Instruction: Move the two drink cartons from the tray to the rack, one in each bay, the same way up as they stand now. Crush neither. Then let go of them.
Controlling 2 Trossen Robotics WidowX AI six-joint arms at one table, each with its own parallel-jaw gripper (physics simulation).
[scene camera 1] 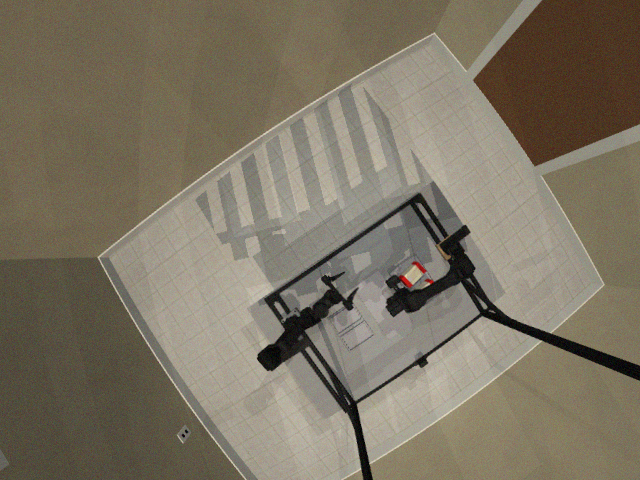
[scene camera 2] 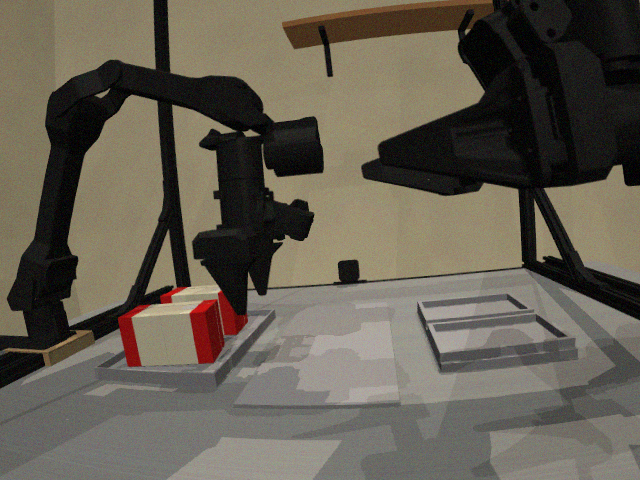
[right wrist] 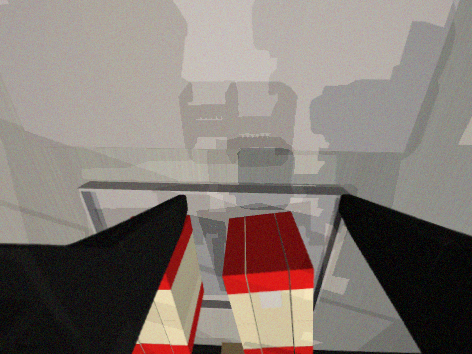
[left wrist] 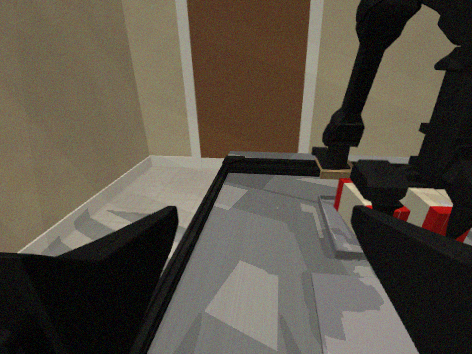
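Pixels of known places: left gripper, fingertip midpoint: [scene camera 1: 351, 279] [scene camera 2: 369, 164] [left wrist: 264, 214]; right gripper, fingertip midpoint: [scene camera 1: 397, 290] [scene camera 2: 253, 304] [right wrist: 262, 201]; left arm's base, origin of the base link: [scene camera 1: 294, 322]; right arm's base, origin of the base link: [scene camera 1: 448, 247] [scene camera 2: 49, 339] [left wrist: 335, 164].
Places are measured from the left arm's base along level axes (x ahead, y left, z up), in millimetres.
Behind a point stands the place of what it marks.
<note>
Two red-and-cream cartons lie side by side in the grey tray [scene camera 2: 199, 381] @(x 553, y -132, z -38 mm) [left wrist: 348, 254] @(x 530, y -149, z -34 mm) [right wrist: 215, 188] @(x 518, y -253, z -35 mm): the front carton [scene camera 1: 413, 274] @(x 613, y -205, z 30 mm) [scene camera 2: 165, 335] @(x 609, y -178, z 3 mm) [left wrist: 345, 192] @(x 639, y -176, z 16 mm) [right wrist: 270, 295] @(x 579, y -211, z 30 mm) and the rear carton [scene camera 2: 199, 293] @(x 601, y -292, z 30 mm) [left wrist: 432, 212] @(x 560, y -285, z 24 mm) [right wrist: 170, 310] @(x 594, y -293, z 30 mm), partly hidden. My right gripper [scene camera 2: 251, 303] @(x 498, y -213, z 27 mm) [right wrist: 262, 201] @(x 498, y -213, z 27 mm) is open, pointing down at the tray's rack-facing side. In the right wrist view its fingers flank the front carton, and one overlaps the rear carton. The grey two-bay rack [scene camera 1: 352, 327] @(x 203, y -222, z -34 mm) [scene camera 2: 504, 351] @(x 216, y -118, z -30 mm) has both bays empty. My left gripper [scene camera 1: 350, 281] @(x 361, y 2, z 164 mm) [scene camera 2: 372, 159] @(x 361, y 2, z 164 mm) [left wrist: 264, 214] @(x 361, y 2, z 164 mm) is open and empty, high above the table.
A thin pale panel [scene camera 2: 330, 366] [left wrist: 350, 315] lies flat between the tray and the rack. A black frame [scene camera 1: 341, 246] @(x 431, y 132, z -25 mm) [left wrist: 200, 220] @(x 604, y 99, z -24 mm) edges the table. A small black block [scene camera 2: 347, 270] @(x 363, y -598, z -11 mm) stands at the table's far edge, and a wooden shelf [scene camera 2: 387, 24] hangs on the wall.
</note>
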